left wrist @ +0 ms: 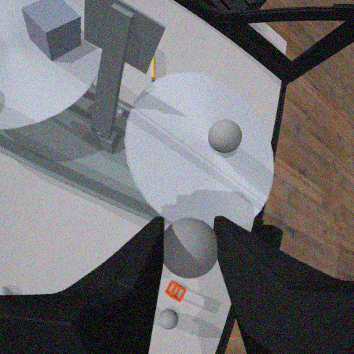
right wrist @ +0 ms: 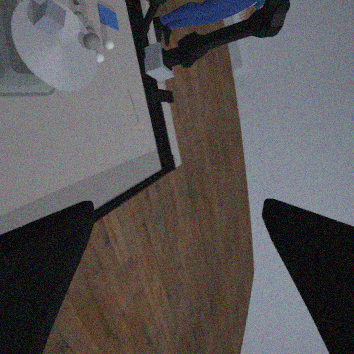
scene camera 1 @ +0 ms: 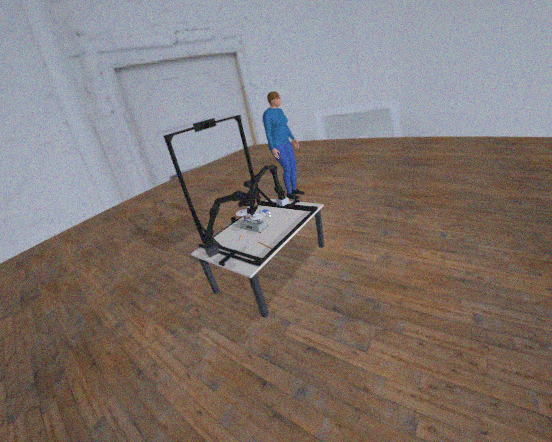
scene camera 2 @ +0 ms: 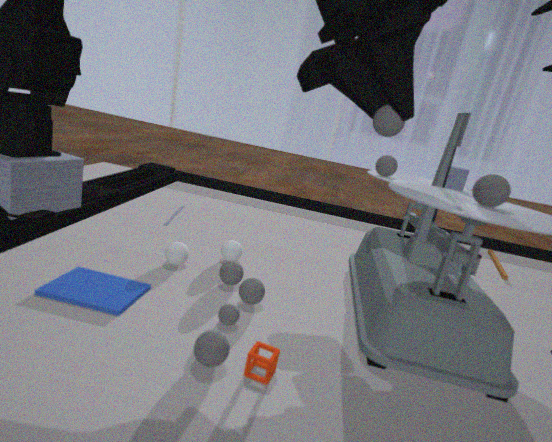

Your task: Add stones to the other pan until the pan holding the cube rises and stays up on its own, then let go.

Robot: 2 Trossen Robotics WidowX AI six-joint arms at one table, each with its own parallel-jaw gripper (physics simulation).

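Places are measured from the left arm's base along level axes (x back, y right, z up), in centimetres.
Pixels of known places: left gripper, fingertip midpoint: (left wrist: 188, 224) (scene camera 2: 398, 124); right gripper, fingertip midpoint: (right wrist: 179, 208) (scene camera 1: 259, 202) (scene camera 2: 538, 41); left arm's base at its link origin: (right wrist: 166, 59) (scene camera 1: 281, 198) (scene camera 2: 19, 150); right arm's base at its link origin: (scene camera 1: 210, 244).
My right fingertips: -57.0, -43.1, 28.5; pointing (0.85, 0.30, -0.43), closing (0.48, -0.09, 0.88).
Note:
For each thing: its top centre in the pictures, then the offset to it from my right fingertips, as dx, dy, dz.
- large grey stone at its top centre: (left wrist: 203, 251) (scene camera 2: 393, 104) +14.2, +41.8, -14.8
- blue-grey cube at its top centre: (left wrist: 50, 11) (scene camera 2: 456, 167) (right wrist: 55, 12) +6.8, +25.4, -19.8
- orange open-framed cube at its top centre: (scene camera 2: 264, 351) (left wrist: 177, 292) +17.7, +53.5, -35.2
- blue slab at its top centre: (scene camera 2: 97, 287) (right wrist: 108, 16) +36.0, +51.6, -36.7
- yellow pencil at its top centre: (scene camera 2: 497, 261) -6.5, -3.2, -36.5
My left gripper (scene camera 2: 394, 114) (left wrist: 188, 224) is shut on a large grey stone (scene camera 2: 388, 122) (left wrist: 190, 250), held above the scale, near the edge of one pan (scene camera 2: 425, 194) (left wrist: 165, 175) in the left wrist view. That pan bears one grey stone (scene camera 2: 491, 190) (left wrist: 225, 136). The other pan (left wrist: 55, 95) (right wrist: 65, 70) bears the blue-grey cube (scene camera 2: 457, 178) (left wrist: 52, 30) (right wrist: 47, 14) and a stone (scene camera 2: 386, 165) (right wrist: 90, 41) near its rim. I cannot tell which pan is higher. Several loose stones, among them a large grey one (scene camera 2: 211, 348), lie on the table. My right gripper (right wrist: 179, 208) is open and empty.
The grey-green scale base (scene camera 2: 425, 325) stands on the table. An orange open-framed cube (scene camera 2: 262, 362) (left wrist: 175, 290) and a blue slab (scene camera 2: 93, 290) (right wrist: 107, 16) lie near the loose stones. A yellow pencil (scene camera 2: 498, 266) lies behind the scale. A person (scene camera 1: 278, 130) stands beyond the table.

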